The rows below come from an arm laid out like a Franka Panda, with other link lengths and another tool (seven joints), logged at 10 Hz.
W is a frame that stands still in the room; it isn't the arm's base.
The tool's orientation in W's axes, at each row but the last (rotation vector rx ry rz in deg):
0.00, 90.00, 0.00
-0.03, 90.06, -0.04
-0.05, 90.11, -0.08
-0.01, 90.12, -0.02
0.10, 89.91, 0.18
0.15, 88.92, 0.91
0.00, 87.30, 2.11
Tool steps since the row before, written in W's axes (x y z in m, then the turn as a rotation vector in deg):
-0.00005, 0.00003, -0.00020, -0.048, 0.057, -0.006
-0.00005, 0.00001, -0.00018, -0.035, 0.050, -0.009
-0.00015, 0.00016, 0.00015, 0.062, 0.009, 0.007
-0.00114, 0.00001, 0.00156, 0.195, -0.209, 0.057
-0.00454, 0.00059, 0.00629, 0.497, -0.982, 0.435
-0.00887, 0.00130, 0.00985, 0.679, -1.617, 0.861
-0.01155, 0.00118, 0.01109, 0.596, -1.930, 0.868
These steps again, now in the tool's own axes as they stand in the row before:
0.00020, 0.00003, -0.00005, 0.006, 0.057, -0.048
0.00018, 0.00001, -0.00005, 0.009, 0.050, -0.035
-0.00015, 0.00016, -0.00015, -0.007, 0.009, 0.062
-0.00156, 0.00001, -0.00114, -0.057, -0.209, 0.195
-0.00630, 0.00061, -0.00453, -0.437, -0.981, 0.497
-0.01000, 0.00149, -0.00867, -0.867, -1.613, 0.682
-0.01159, 0.00171, -0.01098, -0.886, -1.923, 0.592

